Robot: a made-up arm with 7 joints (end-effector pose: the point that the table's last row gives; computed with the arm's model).
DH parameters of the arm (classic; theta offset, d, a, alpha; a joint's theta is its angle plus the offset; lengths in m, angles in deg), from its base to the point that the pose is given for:
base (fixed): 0 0.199 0 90
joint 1: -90 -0.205 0.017 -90
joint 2: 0 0.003 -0.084 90
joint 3: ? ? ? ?
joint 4: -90 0.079 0.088 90
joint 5: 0 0.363 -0.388 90
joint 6: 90 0.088 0.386 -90
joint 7: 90 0.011 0.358 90
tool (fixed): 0 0.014 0 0
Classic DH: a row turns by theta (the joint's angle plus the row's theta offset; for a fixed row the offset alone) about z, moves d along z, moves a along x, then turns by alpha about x.
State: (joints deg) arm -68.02 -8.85 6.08 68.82 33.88 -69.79 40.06
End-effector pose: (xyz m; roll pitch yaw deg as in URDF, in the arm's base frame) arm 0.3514 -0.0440 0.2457 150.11 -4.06 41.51
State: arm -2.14 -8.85 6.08 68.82 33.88 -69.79 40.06
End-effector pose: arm 0.1010 -0.0440 0.5388 90.82 -45.29 70.00
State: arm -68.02 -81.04 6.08 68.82 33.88 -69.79 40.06
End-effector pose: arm 0.3393 0.4719 0.2408 143.54 20.59 108.67
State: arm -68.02 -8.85 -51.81 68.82 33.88 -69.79 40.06
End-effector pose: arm 0.2441 -0.0720 0.0319 -172.73 43.00 51.80
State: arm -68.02 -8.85 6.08 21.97 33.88 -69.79 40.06
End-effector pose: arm 0.4069 0.3335 0.2821 139.34 14.62 82.37
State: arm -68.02 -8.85 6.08 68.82 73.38 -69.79 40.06
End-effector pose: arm 0.2192 -0.0723 0.4021 134.99 -40.03 56.63
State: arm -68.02 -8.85 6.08 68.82 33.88 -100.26 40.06
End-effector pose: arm 0.3077 0.0256 0.2153 175.95 -9.80 22.76
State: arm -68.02 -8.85 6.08 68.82 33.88 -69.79 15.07
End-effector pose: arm 0.3784 -0.1199 0.1133 148.58 17.53 28.76
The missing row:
joint 3: 0 -0.022 0.134 -90
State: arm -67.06 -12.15 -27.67 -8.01 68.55 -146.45 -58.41
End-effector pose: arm -0.2803 0.1309 0.1372 -79.62 35.11 179.45
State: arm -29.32 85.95 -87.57 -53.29 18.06 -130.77 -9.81
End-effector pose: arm -0.0535 0.4499 0.2961 -164.09 -2.34 100.01
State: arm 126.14 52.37 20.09 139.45 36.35 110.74 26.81
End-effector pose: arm 0.3916 -0.1916 0.3801 -122.74 -46.85 -142.53
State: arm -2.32 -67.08 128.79 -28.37 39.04 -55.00 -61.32
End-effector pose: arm -0.6625 0.1826 -0.0478 -72.74 -7.97 164.04
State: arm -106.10 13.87 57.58 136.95 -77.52 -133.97 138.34
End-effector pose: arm 0.0584 -0.2374 -0.0848 173.70 0.65 -81.24
